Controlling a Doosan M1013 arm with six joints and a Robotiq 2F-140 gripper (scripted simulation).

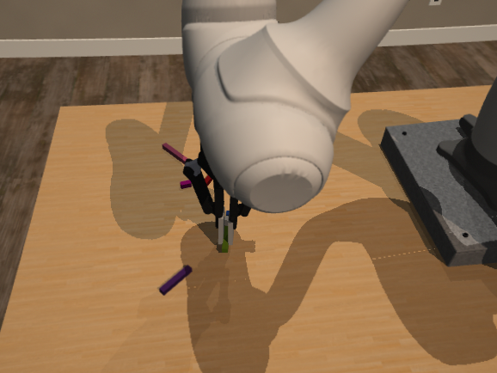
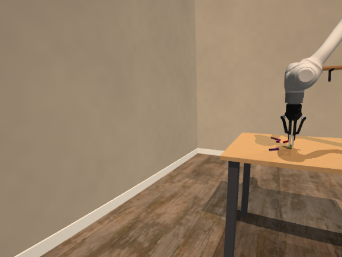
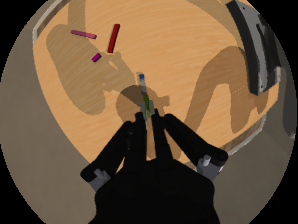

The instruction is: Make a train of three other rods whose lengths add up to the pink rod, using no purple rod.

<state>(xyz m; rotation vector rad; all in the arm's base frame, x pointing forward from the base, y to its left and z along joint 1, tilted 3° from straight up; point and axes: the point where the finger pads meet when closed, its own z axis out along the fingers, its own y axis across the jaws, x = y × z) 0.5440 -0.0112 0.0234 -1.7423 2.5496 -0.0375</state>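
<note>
The lime rod lies 3 cm below my hand. Round my hand: grey rod 1 cm behind, 4 cm to the right, 4 cm below; then purple rod 10 cm ahead, 5 cm to the left, 4 cm below; then blue rod 2 cm behind, 6 cm to the right, 4 cm below.
</note>
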